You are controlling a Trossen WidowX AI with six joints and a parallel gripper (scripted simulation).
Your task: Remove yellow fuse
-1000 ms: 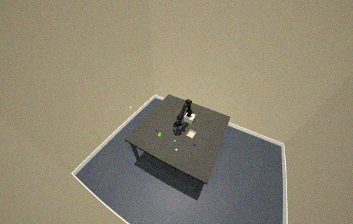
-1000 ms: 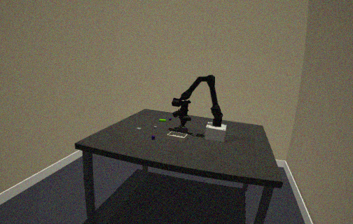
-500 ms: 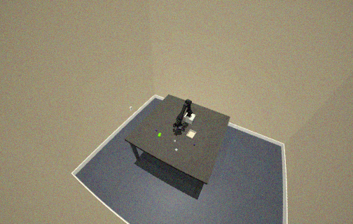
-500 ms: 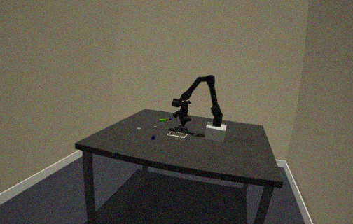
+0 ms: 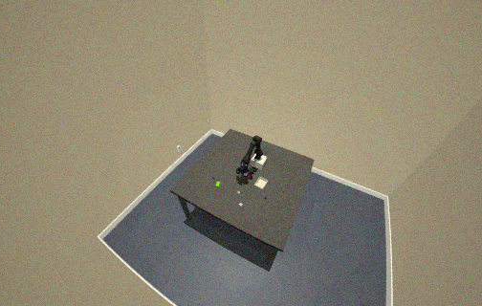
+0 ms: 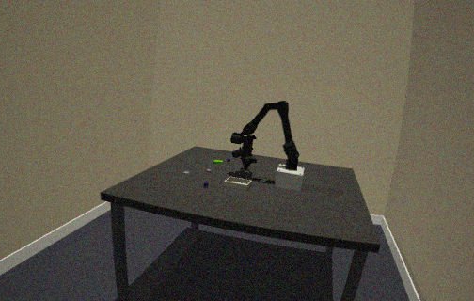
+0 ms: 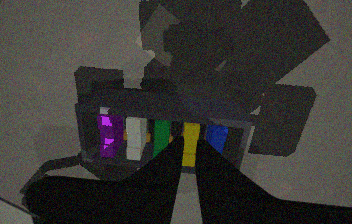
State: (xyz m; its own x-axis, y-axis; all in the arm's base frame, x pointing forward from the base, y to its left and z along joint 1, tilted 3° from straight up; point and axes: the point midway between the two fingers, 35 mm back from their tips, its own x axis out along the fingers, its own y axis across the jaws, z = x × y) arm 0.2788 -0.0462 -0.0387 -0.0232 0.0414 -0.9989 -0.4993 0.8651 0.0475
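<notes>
My gripper tip is now 210 mm to the right of the pale tray and 30 mm above it.
</notes>
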